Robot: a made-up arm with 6 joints.
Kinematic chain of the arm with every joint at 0, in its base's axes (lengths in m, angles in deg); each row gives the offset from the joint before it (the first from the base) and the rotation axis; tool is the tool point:
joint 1: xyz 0 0 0.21 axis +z
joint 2: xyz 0 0.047 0 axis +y
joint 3: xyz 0 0 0.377 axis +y
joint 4: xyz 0 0 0.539 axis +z
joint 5: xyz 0 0 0 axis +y
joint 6: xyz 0 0 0.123 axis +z
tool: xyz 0 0 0
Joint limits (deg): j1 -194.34..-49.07 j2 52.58..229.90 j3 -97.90..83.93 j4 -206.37..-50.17 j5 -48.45..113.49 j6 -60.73..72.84
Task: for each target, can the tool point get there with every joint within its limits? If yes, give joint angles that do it. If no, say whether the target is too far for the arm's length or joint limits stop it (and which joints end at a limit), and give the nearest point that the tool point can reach.
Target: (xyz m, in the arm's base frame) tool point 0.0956 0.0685 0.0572
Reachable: no: joint limits stop it (at a limit: joint 1, joint 2, joint 3, joint 5) | nearest point 0.1546 -0.0628 -0.2796 | short by 0.366 m
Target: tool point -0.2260 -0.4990 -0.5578
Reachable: yes | joints -111.78 173.33 -44.93 -93.57 35.73 36.60
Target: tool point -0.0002 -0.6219 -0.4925
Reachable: yes | joints -90.91 158.32 -21.92 -160.71 66.62 27.30
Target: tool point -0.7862 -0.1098 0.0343
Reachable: yes | joints -178.92 154.21 -82.71 -131.71 -31.52 -2.11
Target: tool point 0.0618 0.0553 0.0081
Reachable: no: joint limits stop it (at a limit: joint 1, joint 2, joint 3, joint 5) | nearest point 0.1475 -0.0710 -0.2779 | short by 0.324 m
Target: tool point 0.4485 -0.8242 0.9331
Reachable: no: too far | nearest point 0.3939 -0.7239 0.8447 | short by 0.144 m
